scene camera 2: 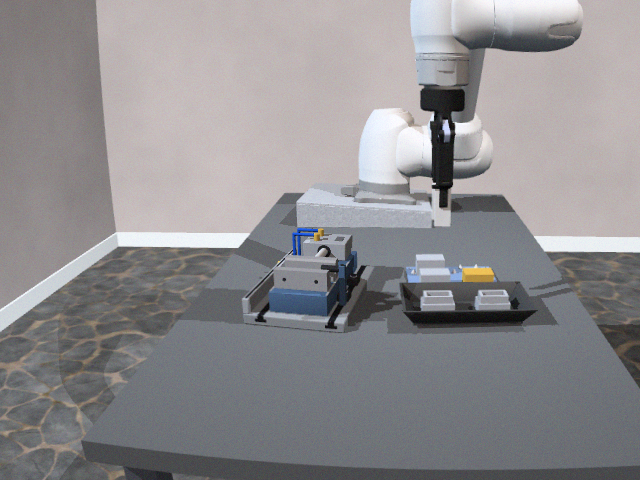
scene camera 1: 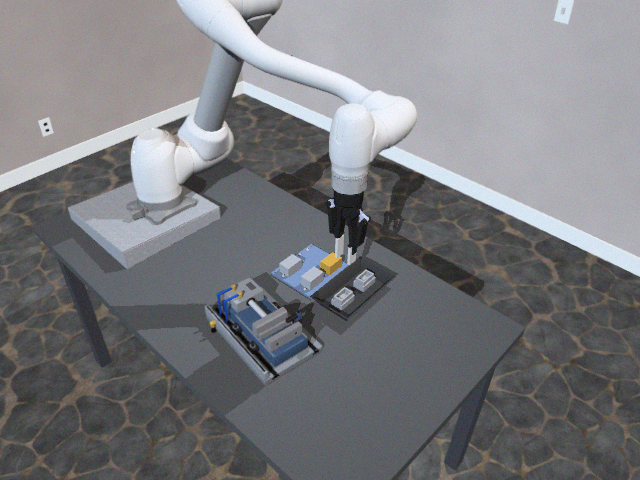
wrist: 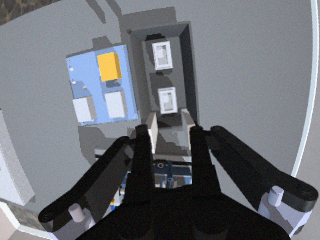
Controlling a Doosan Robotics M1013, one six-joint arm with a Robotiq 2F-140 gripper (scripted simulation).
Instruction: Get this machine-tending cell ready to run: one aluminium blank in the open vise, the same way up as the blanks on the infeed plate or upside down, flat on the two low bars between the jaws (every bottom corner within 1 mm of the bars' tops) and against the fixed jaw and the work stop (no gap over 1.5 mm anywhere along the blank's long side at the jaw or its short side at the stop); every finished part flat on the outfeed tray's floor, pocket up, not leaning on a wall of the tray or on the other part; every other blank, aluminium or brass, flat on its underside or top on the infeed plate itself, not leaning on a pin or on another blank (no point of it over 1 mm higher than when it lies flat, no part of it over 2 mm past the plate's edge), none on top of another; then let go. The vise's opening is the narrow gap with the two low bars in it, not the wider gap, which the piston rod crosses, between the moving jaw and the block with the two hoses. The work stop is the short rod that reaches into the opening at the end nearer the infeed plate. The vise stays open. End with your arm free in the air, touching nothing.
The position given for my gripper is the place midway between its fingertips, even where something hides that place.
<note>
I see my gripper [scene camera 2: 440,222] and a blue infeed plate [scene camera 1: 312,258].
My gripper shows as well in scene camera 1 [scene camera 1: 345,258] and in the wrist view [wrist: 169,119]. The blue infeed plate also shows in the wrist view [wrist: 86,72].
</note>
